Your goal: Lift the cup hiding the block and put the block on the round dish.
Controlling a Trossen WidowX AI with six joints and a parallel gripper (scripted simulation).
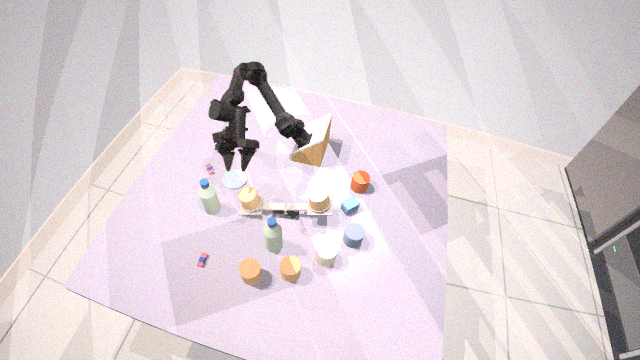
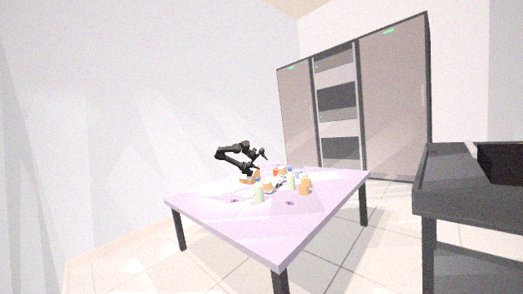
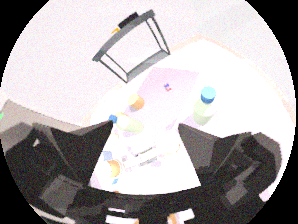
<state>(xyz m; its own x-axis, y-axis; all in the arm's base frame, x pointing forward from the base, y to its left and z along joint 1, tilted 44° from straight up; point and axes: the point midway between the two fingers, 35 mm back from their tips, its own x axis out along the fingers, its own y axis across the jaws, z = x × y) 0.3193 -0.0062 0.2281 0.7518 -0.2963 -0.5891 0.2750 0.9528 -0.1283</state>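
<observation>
The pale green block lies 2 cm behind my gripper tip, 3 cm to the left of it and 19 cm below it. The rest, counted from my gripper tip: small balance 3 cm behind, 16 cm to the left, 21 cm below; blue cube 12 cm behind, 40 cm to the left, 21 cm below; pale round dish 13 cm behind, 9 cm to the right, 23 cm below.
</observation>
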